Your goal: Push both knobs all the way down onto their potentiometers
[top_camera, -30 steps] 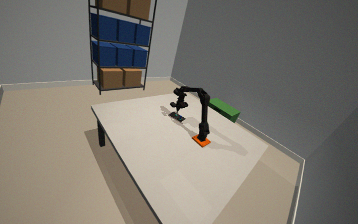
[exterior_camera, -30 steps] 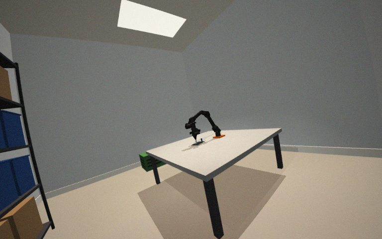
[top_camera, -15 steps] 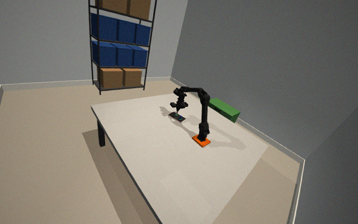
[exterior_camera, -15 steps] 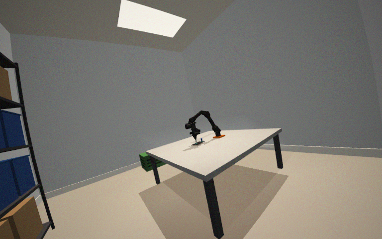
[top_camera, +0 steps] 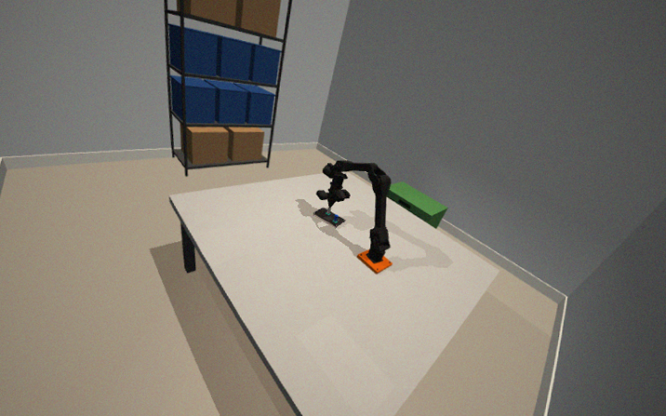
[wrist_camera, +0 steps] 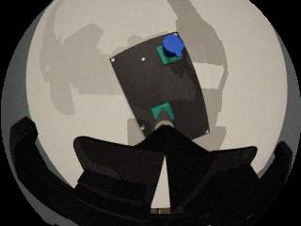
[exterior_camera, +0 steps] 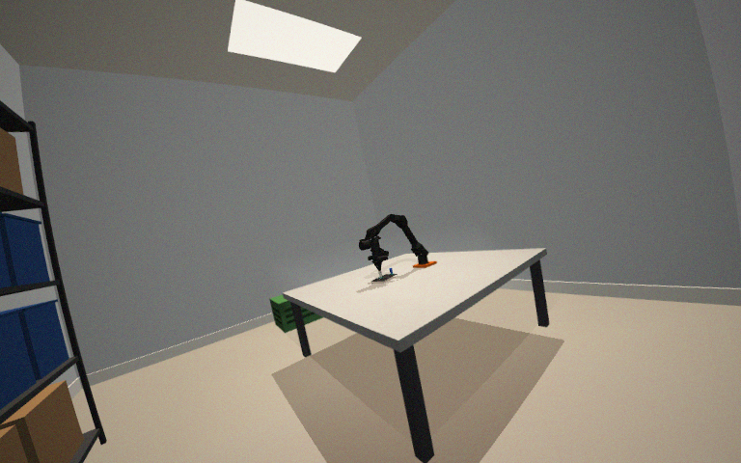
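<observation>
The white knob is 20 mm below my gripper tip. From my gripper tip the other things lie so: blue knob (80 mm behind, 10 mm to the left, 20 mm below).
</observation>
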